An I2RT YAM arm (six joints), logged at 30 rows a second.
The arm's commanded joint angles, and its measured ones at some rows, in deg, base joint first. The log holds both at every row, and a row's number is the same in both.
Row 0, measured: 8.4 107.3 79.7 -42.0 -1.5 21.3
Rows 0 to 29, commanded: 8.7 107.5 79.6 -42.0 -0.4 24.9; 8.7 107.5 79.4 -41.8 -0.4 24.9; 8.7 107.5 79.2 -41.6 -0.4 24.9; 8.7 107.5 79.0 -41.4 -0.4 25.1; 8.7 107.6 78.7 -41.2 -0.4 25.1; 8.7 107.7 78.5 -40.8 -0.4 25.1; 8.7 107.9 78.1 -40.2 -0.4 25.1; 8.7 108.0 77.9 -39.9 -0.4 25.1; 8.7 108.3 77.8 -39.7 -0.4 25.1; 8.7 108.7 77.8 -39.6 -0.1 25.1; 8.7 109.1 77.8 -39.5 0.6 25.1; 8.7 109.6 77.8 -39.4 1.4 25.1; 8.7 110.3 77.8 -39.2 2.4 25.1; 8.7 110.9 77.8 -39.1 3.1 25.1; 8.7 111.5 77.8 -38.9 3.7 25.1; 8.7 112.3 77.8 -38.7 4.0 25.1; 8.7 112.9 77.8 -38.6 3.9 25.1; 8.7 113.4 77.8 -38.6 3.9 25.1; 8.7 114.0 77.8 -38.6 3.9 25.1; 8.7 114.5 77.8 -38.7 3.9 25.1; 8.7 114.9 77.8 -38.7 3.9 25.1; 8.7 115.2 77.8 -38.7 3.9 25.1; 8.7 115.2 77.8 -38.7 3.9 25.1; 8.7 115.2 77.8 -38.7 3.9 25.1; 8.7 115.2 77.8 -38.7 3.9 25.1; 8.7 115.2 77.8 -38.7 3.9 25.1; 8.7 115.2 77.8 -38.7 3.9 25.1; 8.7 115.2 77.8 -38.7 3.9 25.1; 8.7 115.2 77.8 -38.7 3.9 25.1; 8.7 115.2 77.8 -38.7 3.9 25.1
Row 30, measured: 9.0 112.8 78.5 -38.3 3.1 24.3
